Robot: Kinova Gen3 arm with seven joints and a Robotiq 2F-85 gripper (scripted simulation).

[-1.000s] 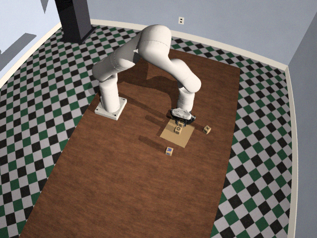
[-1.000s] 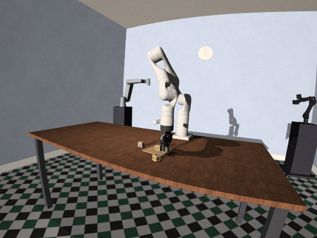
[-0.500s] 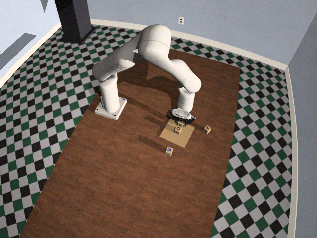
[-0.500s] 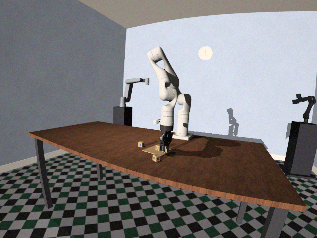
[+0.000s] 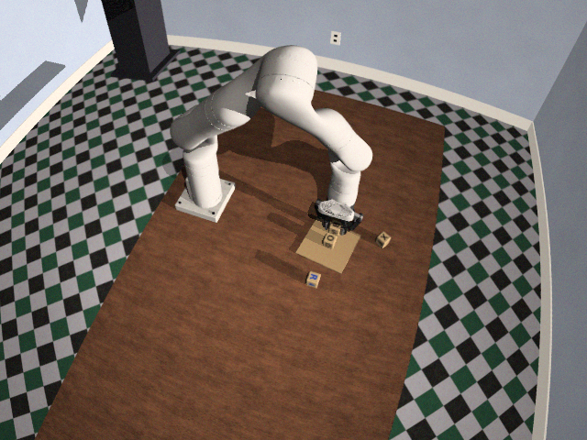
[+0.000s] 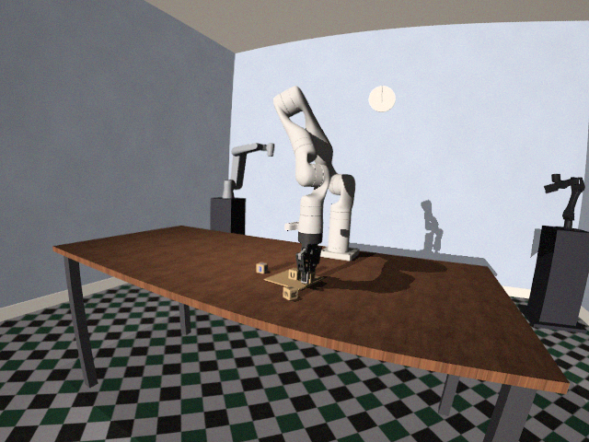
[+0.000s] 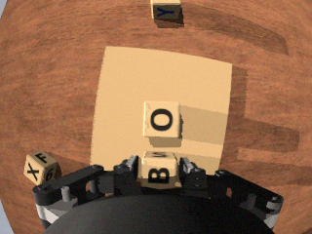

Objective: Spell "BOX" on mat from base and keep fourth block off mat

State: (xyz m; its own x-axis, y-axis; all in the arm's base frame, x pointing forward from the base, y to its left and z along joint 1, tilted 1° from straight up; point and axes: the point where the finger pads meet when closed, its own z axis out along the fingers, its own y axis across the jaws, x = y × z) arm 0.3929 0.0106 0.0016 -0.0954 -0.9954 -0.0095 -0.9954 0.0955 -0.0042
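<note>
The tan mat is 50 mm to the right of my hand and 20 mm below it.
</note>
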